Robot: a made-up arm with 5 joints.
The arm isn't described. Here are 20 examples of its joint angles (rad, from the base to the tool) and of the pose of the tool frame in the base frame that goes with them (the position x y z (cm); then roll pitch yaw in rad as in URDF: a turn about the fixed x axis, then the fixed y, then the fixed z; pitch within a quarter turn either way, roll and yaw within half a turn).
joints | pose
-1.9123 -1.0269 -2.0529 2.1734 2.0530 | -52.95 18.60 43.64 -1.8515 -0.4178 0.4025
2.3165 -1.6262 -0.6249 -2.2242 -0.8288 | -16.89 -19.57 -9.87 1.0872 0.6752 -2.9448
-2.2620 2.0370 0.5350 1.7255 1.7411 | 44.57 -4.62 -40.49 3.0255 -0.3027 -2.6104
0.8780 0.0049 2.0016 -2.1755 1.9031 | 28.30 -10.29 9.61 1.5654 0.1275 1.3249
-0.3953 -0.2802 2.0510 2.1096 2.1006 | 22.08 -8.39 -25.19 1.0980 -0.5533 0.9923
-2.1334 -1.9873 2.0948 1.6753 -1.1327 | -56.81 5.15 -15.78 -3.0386 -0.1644 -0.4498
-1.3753 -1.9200 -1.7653 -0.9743 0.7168 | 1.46 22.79 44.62 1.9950 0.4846 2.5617
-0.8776 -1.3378 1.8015 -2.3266 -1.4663 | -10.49 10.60 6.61 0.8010 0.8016 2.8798
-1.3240 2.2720 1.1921 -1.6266 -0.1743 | -5.44 30.90 5.88 -0.0129 -0.1034 0.6756
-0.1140 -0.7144 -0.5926 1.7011 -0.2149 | -61.73 -15.72 19.61 0.7081 -0.9660 0.0372
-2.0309 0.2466 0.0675 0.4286 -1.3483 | -38.82 -24.31 13.70 -0.6138 0.2242 0.6459
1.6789 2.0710 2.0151 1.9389 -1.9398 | 22.86 -60.43 12.56 1.3588 -0.3647 2.8429
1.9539 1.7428 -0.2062 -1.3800 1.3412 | -1.10 -11.86 29.20 0.3863 0.0953 -0.3486
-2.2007 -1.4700 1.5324 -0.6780 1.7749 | -3.58 -29.82 -11.40 -0.9117 -0.7527 2.5885
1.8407 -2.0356 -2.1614 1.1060 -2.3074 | -50.19 -24.46 -33.48 0.0998 -0.4183 0.0787
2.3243 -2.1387 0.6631 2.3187 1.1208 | -48.03 -61.17 0.17 0.7171 -0.2692 -0.3476
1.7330 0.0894 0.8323 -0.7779 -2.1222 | -21.29 -11.70 53.66 -1.8204 0.4268 0.9354
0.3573 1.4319 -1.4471 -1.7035 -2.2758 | -4.11 -29.46 4.37 1.1701 0.1908 -0.0707
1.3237 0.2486 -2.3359 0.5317 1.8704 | 18.66 -14.70 -46.12 2.6633 -0.7575 -2.8884
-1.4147 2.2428 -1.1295 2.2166 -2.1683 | 34.36 32.20 20.67 1.5386 -0.4434 -2.1115
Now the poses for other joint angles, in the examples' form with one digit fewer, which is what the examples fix.
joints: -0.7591 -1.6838 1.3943 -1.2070 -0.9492
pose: -8.8 34.0 4.0 -0.092 -0.276 -2.906
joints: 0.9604 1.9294 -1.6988 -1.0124 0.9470
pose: -2.7 -20.2 -6.7 -1.829 -0.600 0.133
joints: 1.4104 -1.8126 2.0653 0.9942 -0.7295
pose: -49.8 4.9 48.1 -0.023 0.484 -0.143
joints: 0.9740 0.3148 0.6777 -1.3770 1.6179
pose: 2.4 0.0 50.0 0.300 0.641 0.980
